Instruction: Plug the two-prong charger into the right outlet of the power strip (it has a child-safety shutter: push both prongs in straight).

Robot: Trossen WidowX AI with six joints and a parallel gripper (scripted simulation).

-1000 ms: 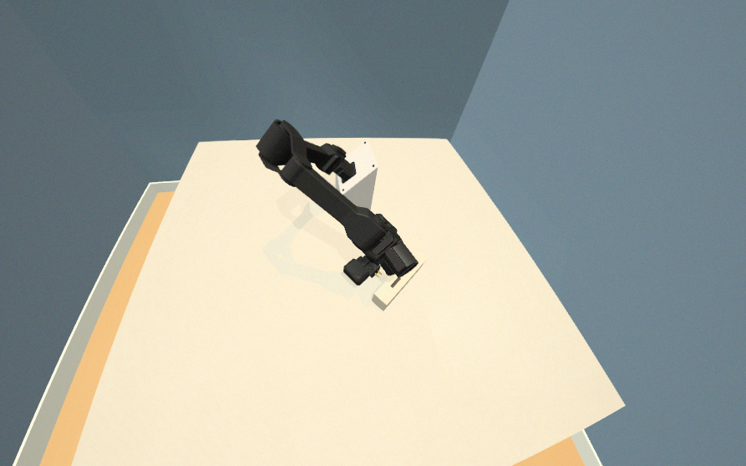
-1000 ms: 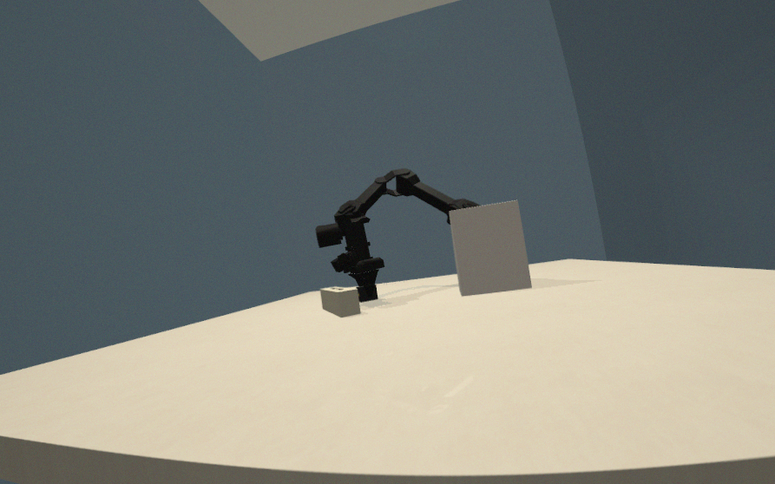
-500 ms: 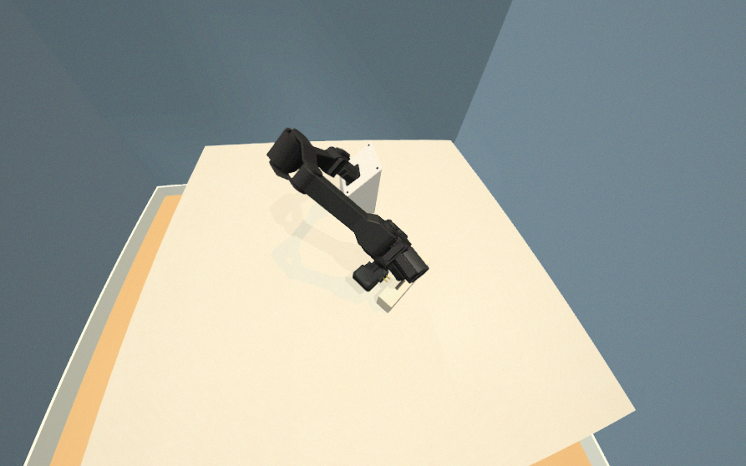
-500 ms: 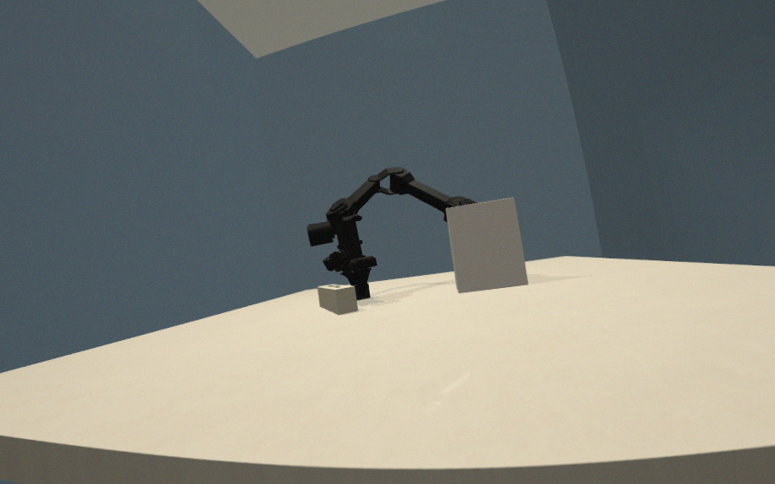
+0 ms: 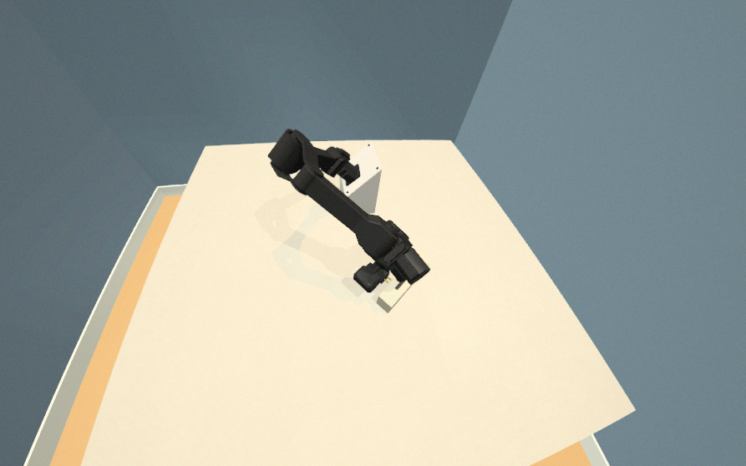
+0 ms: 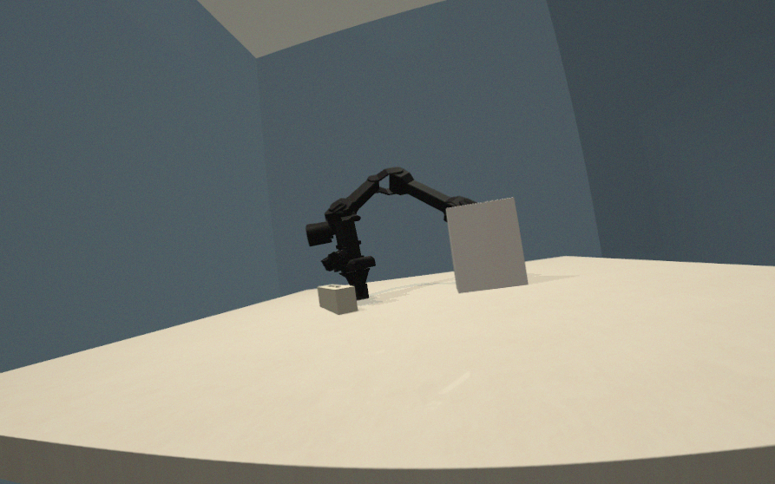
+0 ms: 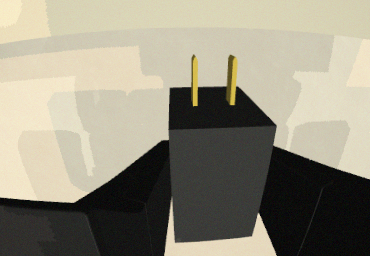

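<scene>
Now: gripper tip 10 mm short of the black charger, 10 mm to the right of it and 10 mm below it.
</scene>
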